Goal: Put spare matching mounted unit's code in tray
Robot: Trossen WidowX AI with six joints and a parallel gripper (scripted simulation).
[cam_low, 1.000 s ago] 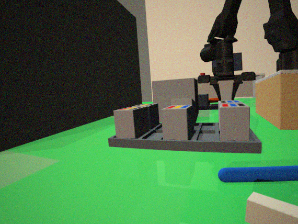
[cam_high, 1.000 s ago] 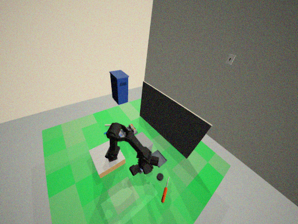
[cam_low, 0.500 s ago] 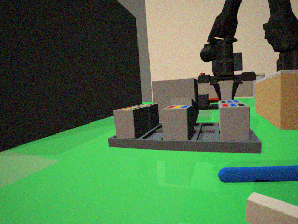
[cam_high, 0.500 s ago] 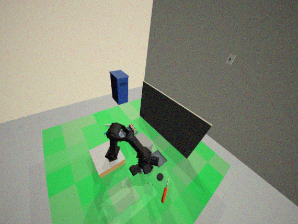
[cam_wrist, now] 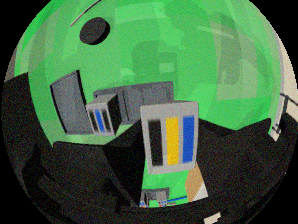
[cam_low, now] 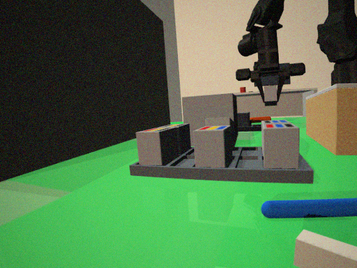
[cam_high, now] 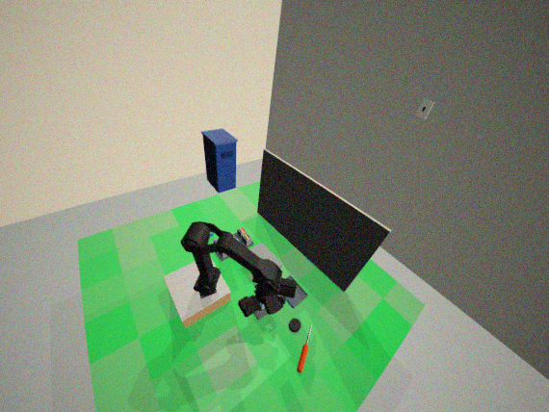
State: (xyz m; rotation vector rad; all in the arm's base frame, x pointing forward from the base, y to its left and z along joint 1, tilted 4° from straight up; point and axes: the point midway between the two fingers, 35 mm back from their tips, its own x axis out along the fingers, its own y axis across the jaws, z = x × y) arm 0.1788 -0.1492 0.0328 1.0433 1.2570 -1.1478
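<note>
My gripper tip is 18 cm short of the flat grey tray, 2 cm to the right of it and 7 cm above it. Also, from my gripper tip: grey spare: 3 cm above; grey mounted unit: 10 cm ahead, 20 cm to the left, 3 cm below; black disc: 11 cm ahead, 11 cm to the right, 7 cm below.
</note>
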